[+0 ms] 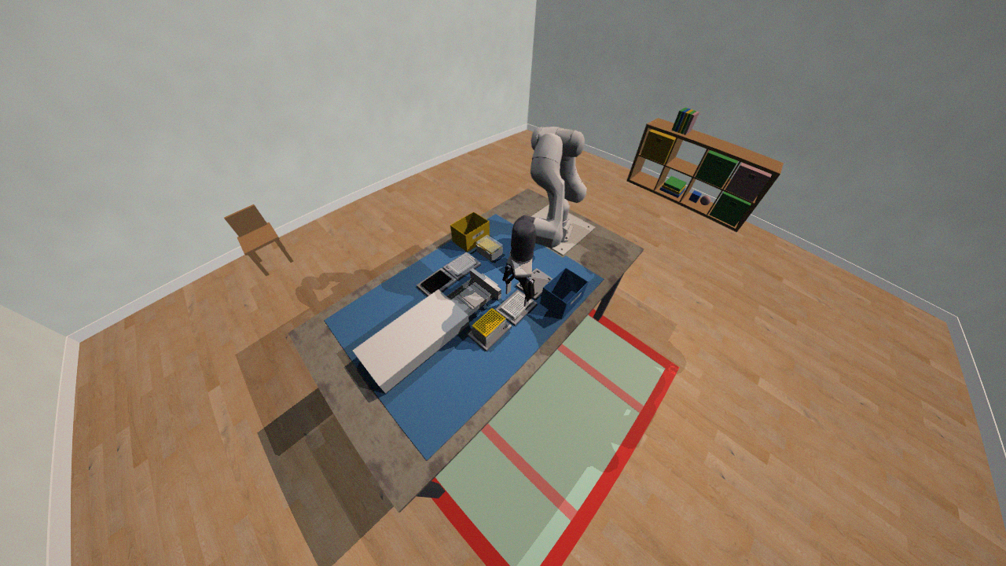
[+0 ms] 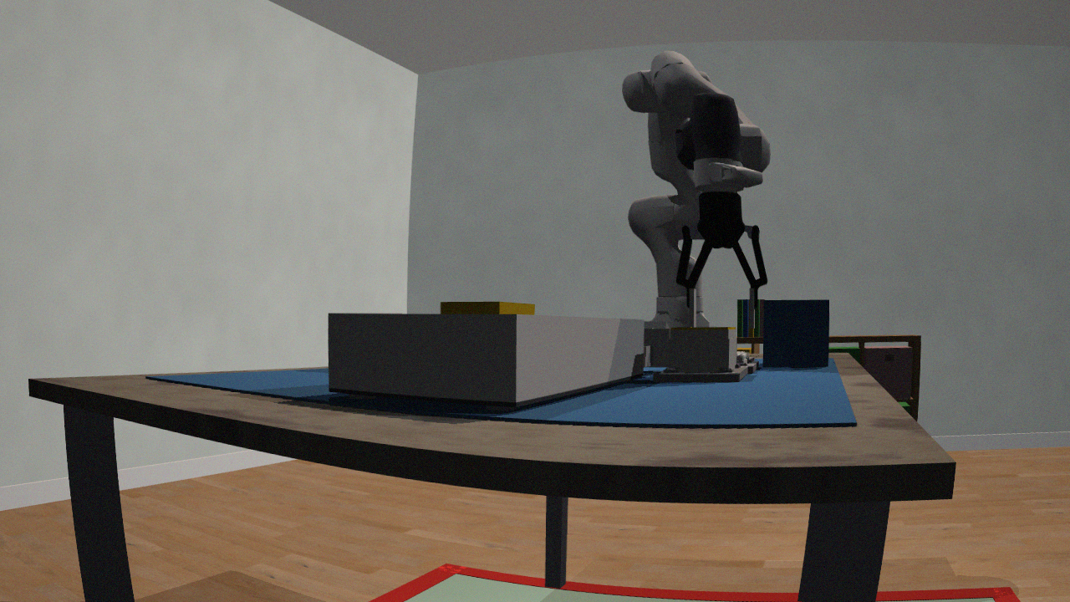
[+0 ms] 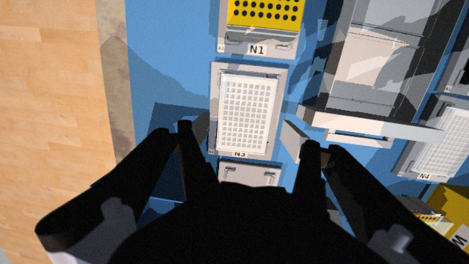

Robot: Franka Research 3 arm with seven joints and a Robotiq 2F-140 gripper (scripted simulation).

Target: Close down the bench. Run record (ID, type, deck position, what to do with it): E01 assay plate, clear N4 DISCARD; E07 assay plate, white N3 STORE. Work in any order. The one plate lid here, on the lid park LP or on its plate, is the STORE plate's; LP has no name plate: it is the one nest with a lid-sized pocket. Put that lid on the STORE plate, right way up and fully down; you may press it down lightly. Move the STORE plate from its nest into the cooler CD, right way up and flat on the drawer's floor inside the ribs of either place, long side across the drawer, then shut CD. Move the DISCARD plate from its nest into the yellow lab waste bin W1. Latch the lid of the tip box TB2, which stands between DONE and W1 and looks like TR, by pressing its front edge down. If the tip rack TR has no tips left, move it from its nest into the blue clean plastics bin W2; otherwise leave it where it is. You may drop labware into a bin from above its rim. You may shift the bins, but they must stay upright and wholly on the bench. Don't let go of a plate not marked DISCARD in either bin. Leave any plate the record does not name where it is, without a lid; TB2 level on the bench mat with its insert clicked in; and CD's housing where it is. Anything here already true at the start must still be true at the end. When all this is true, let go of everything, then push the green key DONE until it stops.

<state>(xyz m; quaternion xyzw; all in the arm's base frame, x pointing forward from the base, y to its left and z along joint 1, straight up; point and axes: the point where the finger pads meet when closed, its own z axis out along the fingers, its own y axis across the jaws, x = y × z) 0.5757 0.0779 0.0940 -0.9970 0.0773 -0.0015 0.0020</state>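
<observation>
My hand is 7 cm above the plate lid. The rest, counted from my hand: nest N3: 9 cm below; tip rack TR: 17 cm ahead, 4 cm to the right, 4 cm below; white plate: 7 cm below.
</observation>
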